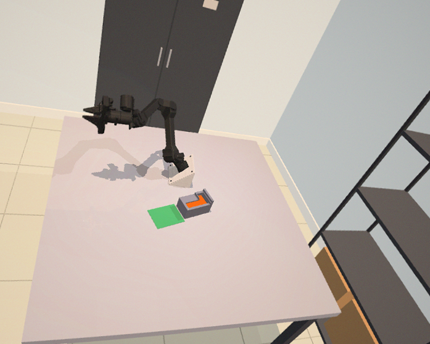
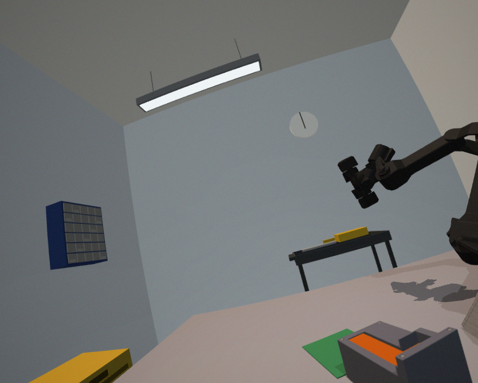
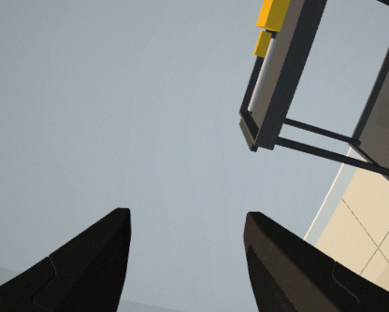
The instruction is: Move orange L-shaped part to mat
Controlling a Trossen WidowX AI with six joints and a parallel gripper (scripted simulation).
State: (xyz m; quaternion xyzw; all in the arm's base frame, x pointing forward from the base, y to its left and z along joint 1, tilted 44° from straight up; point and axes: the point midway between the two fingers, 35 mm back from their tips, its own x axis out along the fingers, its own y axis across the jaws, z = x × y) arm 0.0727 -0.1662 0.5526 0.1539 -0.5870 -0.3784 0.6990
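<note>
My gripper tip is 22 cm short of the orange L-shaped part, 56 cm to the right of it and 32 cm above it. Round my gripper tip: green mat 26 cm ahead, 41 cm to the left, 38 cm below.
</note>
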